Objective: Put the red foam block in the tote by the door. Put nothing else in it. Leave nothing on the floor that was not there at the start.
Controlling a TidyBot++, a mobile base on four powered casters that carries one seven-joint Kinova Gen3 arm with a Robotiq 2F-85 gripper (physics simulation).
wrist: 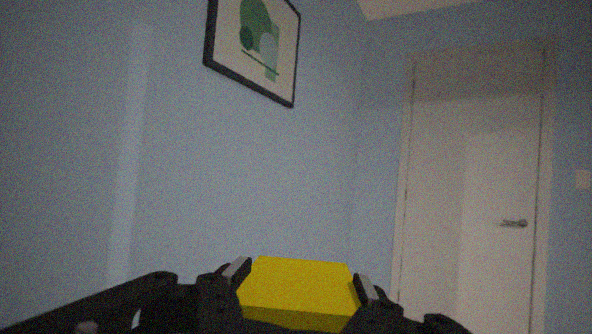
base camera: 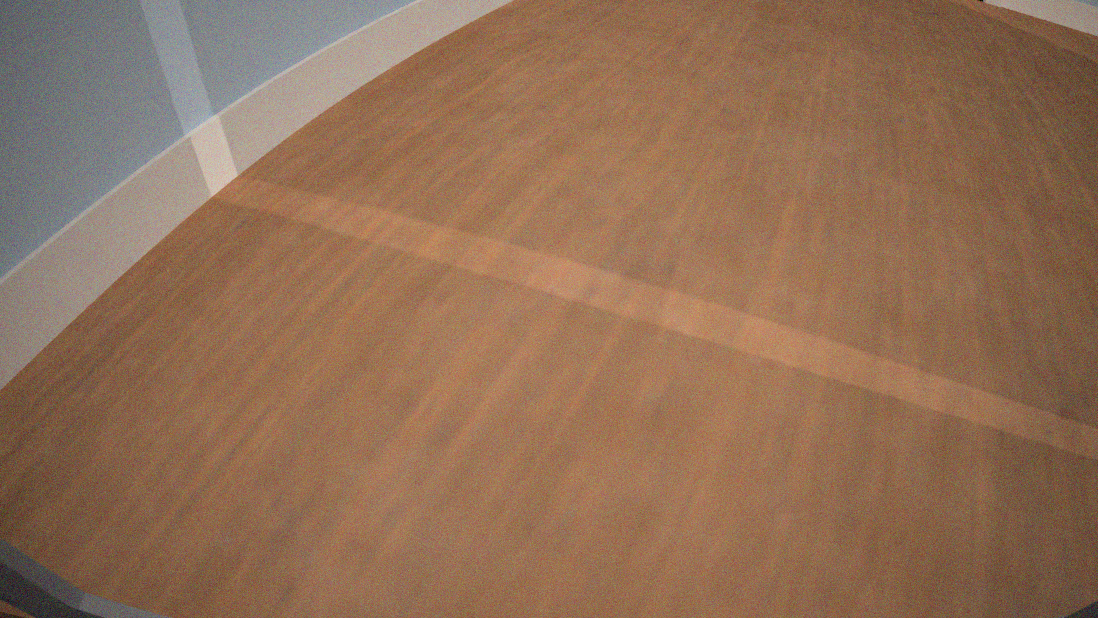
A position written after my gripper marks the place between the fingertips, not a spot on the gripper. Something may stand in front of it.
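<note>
A white door [wrist: 471, 232] is visible to me, as is my gripper [wrist: 300, 283].
</note>
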